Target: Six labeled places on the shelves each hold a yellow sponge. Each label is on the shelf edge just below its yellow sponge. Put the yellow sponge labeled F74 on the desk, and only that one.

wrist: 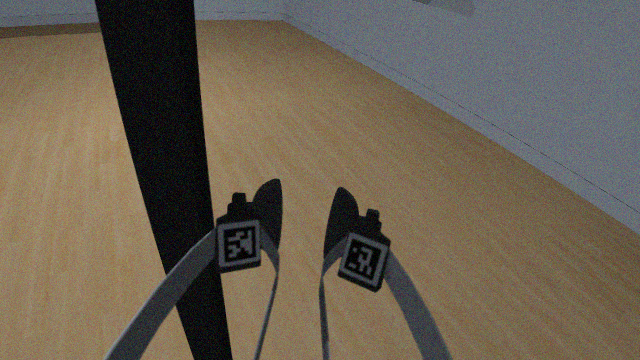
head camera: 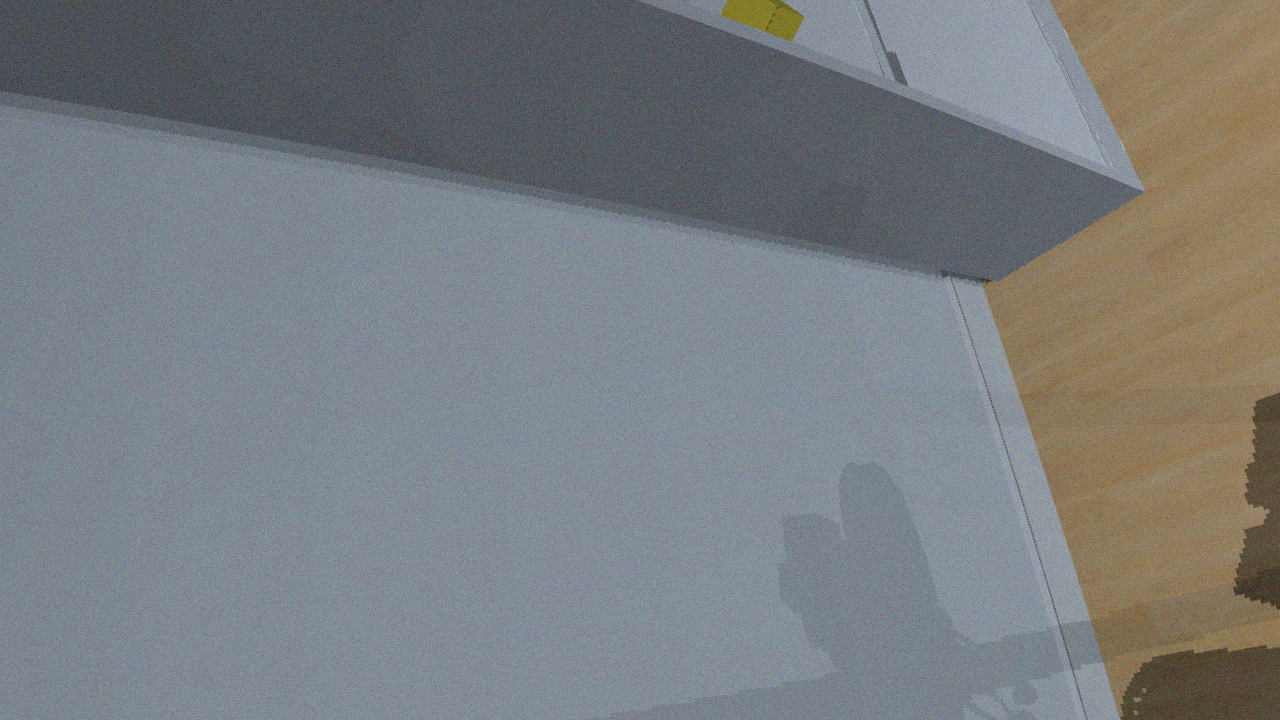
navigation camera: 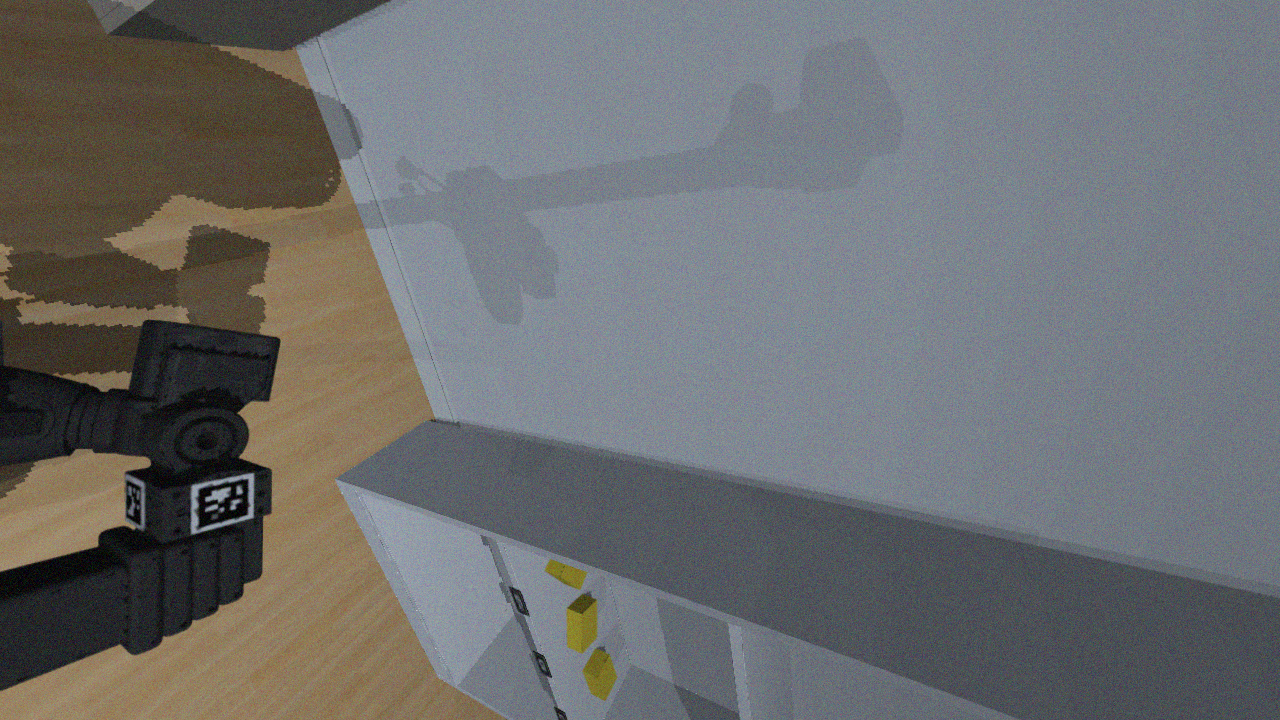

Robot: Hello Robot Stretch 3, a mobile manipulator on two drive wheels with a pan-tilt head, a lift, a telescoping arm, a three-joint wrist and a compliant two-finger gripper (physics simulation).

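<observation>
Yellow sponges (navigation camera: 565,573) (navigation camera: 581,624) (navigation camera: 599,674) stand in a row in a pale shelf unit (navigation camera: 572,483) at the bottom of the navigation view. Part of a yellow sponge (head camera: 762,16) shows at the top edge of the head view. Small dark labels (navigation camera: 518,600) (navigation camera: 541,663) sit along the shelf edge beside the sponges; I cannot read them, so I cannot tell which is F74. My gripper (wrist: 305,208) is partly open, its fingertips a small gap apart with nothing between them, over wooden floor. It is away from the sponges. The desk does not show.
A pale wall (head camera: 447,402) (navigation camera: 850,295) (wrist: 525,75) runs beside the shelf unit, with the robot's shadow on it. Wooden floor (head camera: 1190,223) (navigation camera: 358,358) (wrist: 425,200) lies along it. A black post (wrist: 160,125) stands left of the fingers. A grey box-like edge (navigation camera: 232,22) shows at the navigation view's top left.
</observation>
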